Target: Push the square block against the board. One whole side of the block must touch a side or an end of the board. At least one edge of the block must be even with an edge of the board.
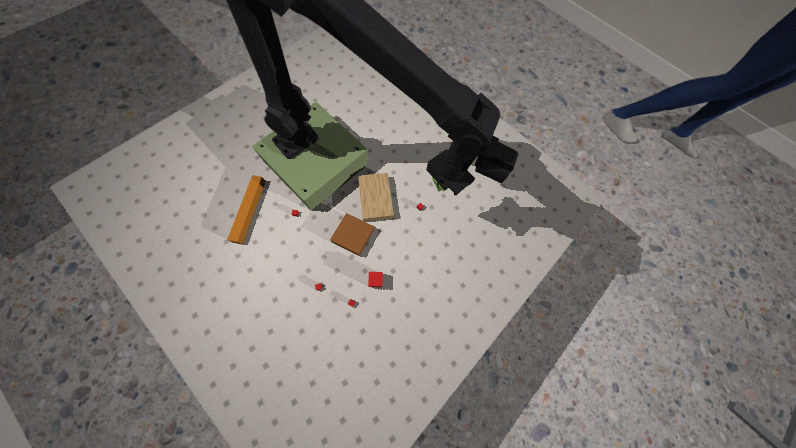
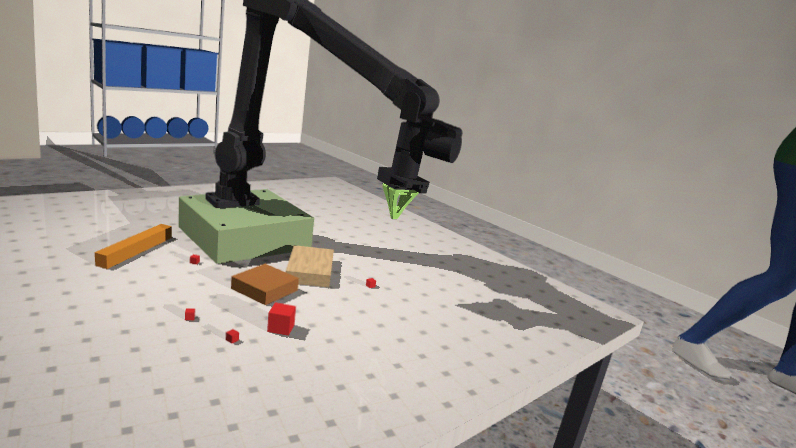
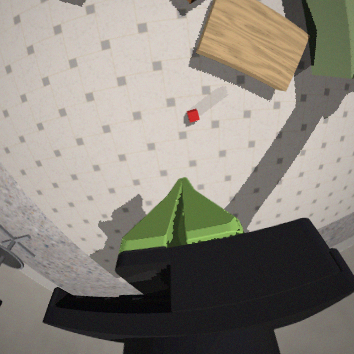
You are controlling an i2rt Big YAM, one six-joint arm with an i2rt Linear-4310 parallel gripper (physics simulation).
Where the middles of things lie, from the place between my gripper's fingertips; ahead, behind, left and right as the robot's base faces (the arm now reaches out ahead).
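Scene:
Counted from my hand, the brown square block [image 2: 265, 284] is 10 cm behind, 24 cm to the right and 16 cm below. The orange board [image 2: 110, 256] is 39 cm behind my hand, 43 cm to the right of it and 16 cm below it; going by their middles, it is the farthest from my hand of the things named here. Light wooden block [image 2: 312, 266]: 15 cm behind my hand, 10 cm to the right of it, 16 cm below it. As for the red cube [image 2: 281, 318], my hand is 28 cm to the left of it, 15 cm above it and 5 cm short of it.

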